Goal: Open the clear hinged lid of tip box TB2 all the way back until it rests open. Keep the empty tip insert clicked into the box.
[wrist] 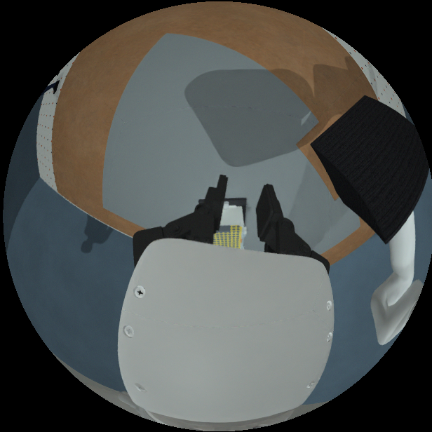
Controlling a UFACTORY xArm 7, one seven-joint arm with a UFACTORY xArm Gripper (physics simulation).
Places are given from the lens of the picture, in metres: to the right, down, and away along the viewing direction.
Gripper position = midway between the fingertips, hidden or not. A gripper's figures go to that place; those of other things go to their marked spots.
my gripper [242, 192]: 0.02, -0.02, 0.13
black base [233, 212]: 0.03, -0.01, 0.31
grey mat [193, 109]: -0.04, -0.17, 0.18
The marked spots on the black base and the grey mat are 0.22 m apart.
